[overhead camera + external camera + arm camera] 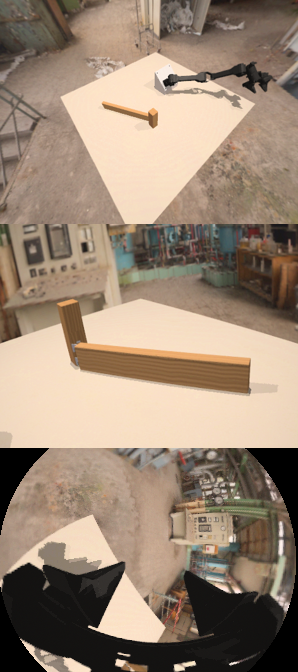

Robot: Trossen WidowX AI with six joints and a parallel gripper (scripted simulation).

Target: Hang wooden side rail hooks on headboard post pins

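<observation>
Right now the headboard post is 68 cm ahead of my gripper tip, 40 cm to the right of it and 11 cm below it.
</observation>
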